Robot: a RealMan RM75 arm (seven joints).
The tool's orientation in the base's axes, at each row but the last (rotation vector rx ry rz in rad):
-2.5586, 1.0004, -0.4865
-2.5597, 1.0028, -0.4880
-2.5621, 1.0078, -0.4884
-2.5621, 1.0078, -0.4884
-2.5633, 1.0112, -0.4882
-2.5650, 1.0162, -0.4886
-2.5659, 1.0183, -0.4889
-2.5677, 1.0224, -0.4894
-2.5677, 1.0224, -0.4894
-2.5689, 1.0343, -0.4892
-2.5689, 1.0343, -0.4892
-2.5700, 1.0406, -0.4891
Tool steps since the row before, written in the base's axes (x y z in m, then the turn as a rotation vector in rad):
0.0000, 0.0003, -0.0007, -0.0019, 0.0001, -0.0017
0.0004, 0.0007, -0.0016, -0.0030, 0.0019, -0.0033
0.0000, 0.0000, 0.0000, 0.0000, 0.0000, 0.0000
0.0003, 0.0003, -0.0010, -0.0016, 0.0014, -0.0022
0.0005, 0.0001, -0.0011, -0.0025, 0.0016, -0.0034
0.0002, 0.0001, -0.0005, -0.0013, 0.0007, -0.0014
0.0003, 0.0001, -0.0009, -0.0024, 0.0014, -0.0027
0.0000, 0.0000, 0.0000, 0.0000, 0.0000, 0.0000
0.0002, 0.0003, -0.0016, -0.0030, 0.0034, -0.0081
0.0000, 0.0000, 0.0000, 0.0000, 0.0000, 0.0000
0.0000, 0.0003, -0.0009, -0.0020, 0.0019, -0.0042
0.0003, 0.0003, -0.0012, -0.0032, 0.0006, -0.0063
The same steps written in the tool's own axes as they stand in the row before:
-0.0003, 0.0001, 0.0007, -0.0017, 0.0018, 0.0007
-0.0005, 0.0000, 0.0017, -0.0040, 0.0019, 0.0020
0.0000, 0.0000, 0.0000, 0.0000, 0.0000, 0.0000
-0.0002, 0.0001, 0.0011, -0.0025, 0.0009, 0.0015
0.0001, 0.0001, 0.0012, -0.0035, 0.0018, 0.0022
0.0000, 0.0000, 0.0005, -0.0016, 0.0009, 0.0008
0.0000, 0.0001, 0.0009, -0.0031, 0.0016, 0.0016
0.0000, 0.0000, 0.0000, 0.0000, 0.0000, 0.0000
-0.0004, 0.0004, 0.0016, -0.0060, 0.0029, 0.0065
0.0000, 0.0000, 0.0000, 0.0000, 0.0000, 0.0000
-0.0004, 0.0002, 0.0008, -0.0035, 0.0017, 0.0032
-0.0002, 0.0001, 0.0012, -0.0038, 0.0041, 0.0043

